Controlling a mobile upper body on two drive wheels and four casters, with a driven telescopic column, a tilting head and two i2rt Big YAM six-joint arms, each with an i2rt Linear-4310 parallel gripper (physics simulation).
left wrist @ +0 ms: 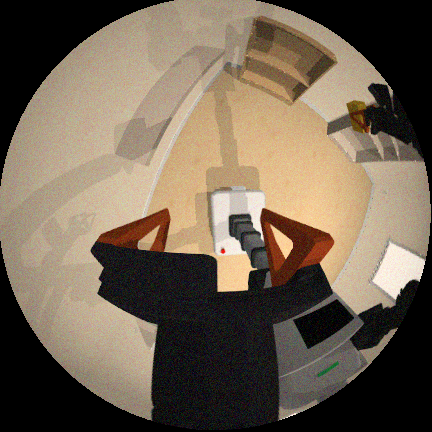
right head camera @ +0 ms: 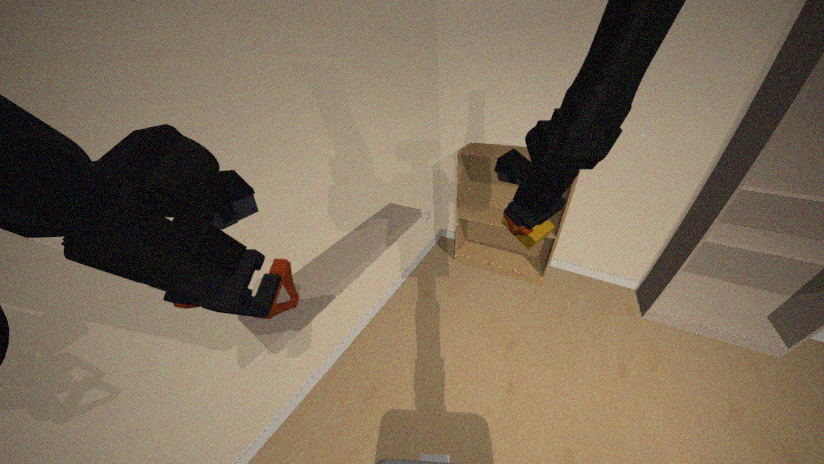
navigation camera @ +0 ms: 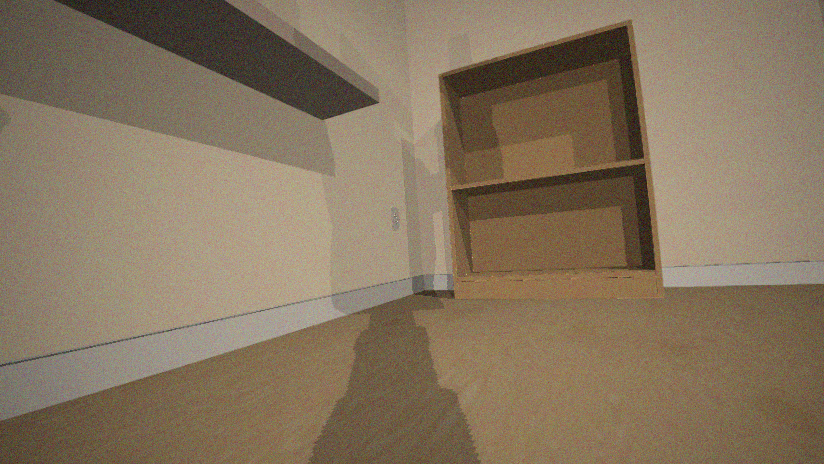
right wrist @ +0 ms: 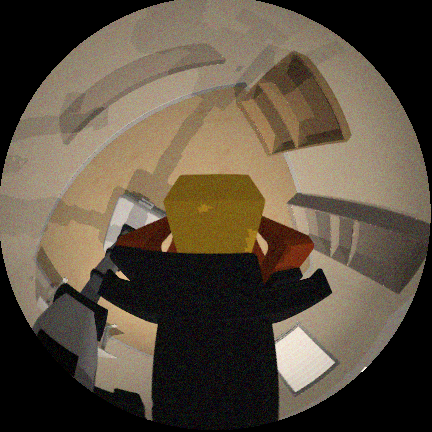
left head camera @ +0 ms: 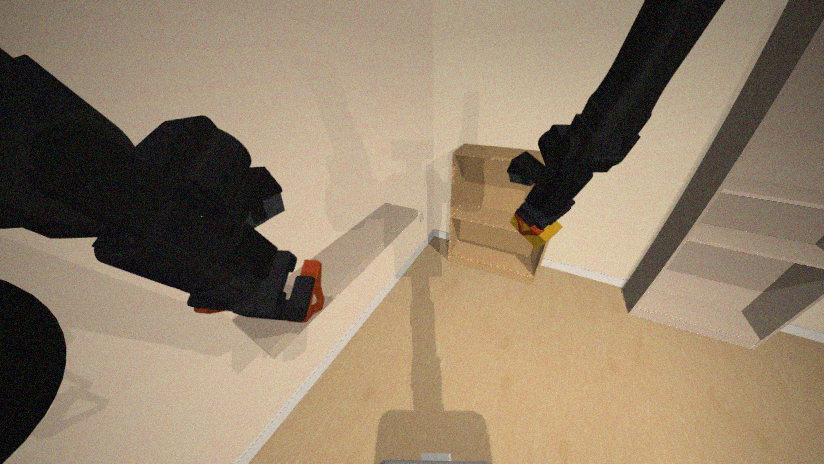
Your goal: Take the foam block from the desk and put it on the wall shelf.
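The yellow foam block (left head camera: 549, 231) (right head camera: 538, 233) (left wrist: 355, 109) (right wrist: 215, 215) is held between the orange fingers of my right gripper (left head camera: 530, 226) (right head camera: 520, 225) (left wrist: 353, 112) (right wrist: 213, 212), which is shut on it. It is in the air, in front of the wooden bookcase in the head views. The grey wall shelf (left head camera: 369, 236) (right head camera: 369, 239) (left wrist: 167, 95) (right wrist: 135, 71) (navigation camera: 230, 51) is a long board on the left wall, apart from the block. My left gripper (left head camera: 262, 302) (right head camera: 235, 298) (left wrist: 214, 212) is open and empty, and covers part of the shelf's near end in the left head view. The desk does not show.
The wooden bookcase (left head camera: 495, 152) (navigation camera: 547, 174) stands by the room corner. A tall grey shelf unit (left head camera: 715, 149) (right wrist: 380, 245) stands farther right. A white skirting board (navigation camera: 172, 340) runs along the left wall. The white robot base (left wrist: 220, 205) shows below the left gripper.
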